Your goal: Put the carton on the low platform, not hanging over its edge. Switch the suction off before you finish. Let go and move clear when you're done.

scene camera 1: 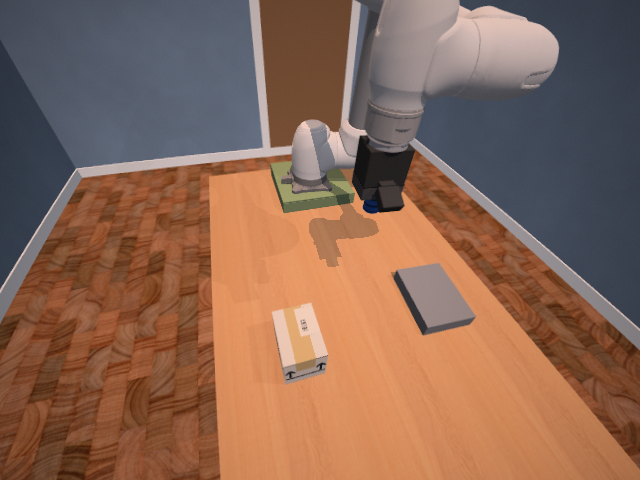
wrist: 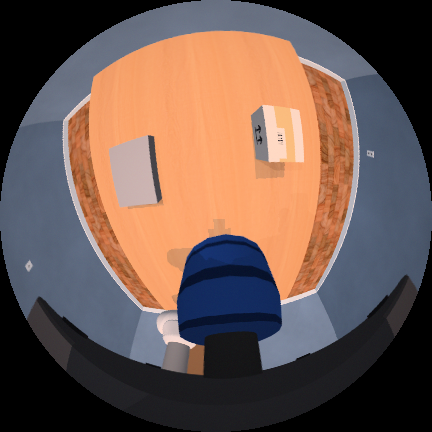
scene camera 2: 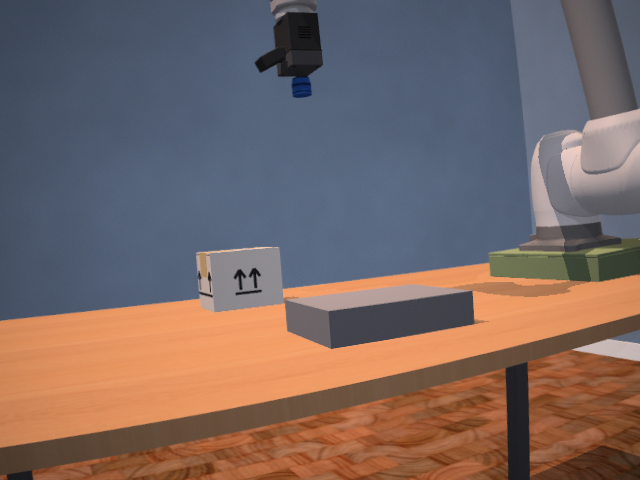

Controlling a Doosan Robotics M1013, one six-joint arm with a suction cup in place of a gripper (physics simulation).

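Pixels of known places: hand, its tool point: point(scene camera 1: 371, 208) point(wrist: 225, 267) point(scene camera 2: 302, 95); arm's base, origin of its link: point(scene camera 1: 309, 181) point(scene camera 2: 569, 247).
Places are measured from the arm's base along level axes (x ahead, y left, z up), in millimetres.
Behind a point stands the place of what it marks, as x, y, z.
The white carton point(scene camera 1: 299, 338) @(781, -174, 57) point(scene camera 2: 242, 279) @(771, -120, -2) point(wrist: 280, 134) @(758, -159, 57) with a tan tape strip stands upright on the table, its arrows pointing up. The low platform point(scene camera 1: 434, 297) @(697, 269, -14) point(scene camera 2: 382, 315) @(712, 362, -29) point(wrist: 134, 171) @(681, 258, -14) is a flat grey block on the table, apart from the carton and to its right in scene camera 1. My suction cup point(scene camera 1: 371, 206) point(scene camera 2: 301, 87) point(wrist: 227, 280) is blue and points down. It hangs high above the table, away from both the carton and the platform, with nothing on it.
The wooden table point(scene camera 1: 361, 413) @(947, -50, -62) point(scene camera 2: 129, 372) @(1031, 334, -62) point(wrist: 210, 100) @(886, 7, -62) carries the carton and the platform. The arm's base stands on a green block point(scene camera 1: 315, 201) @(131, 4, -22) point(scene camera 2: 542, 263) @(128, 37, -26) at the far end of the table in scene camera 1. Blue walls surround the room.
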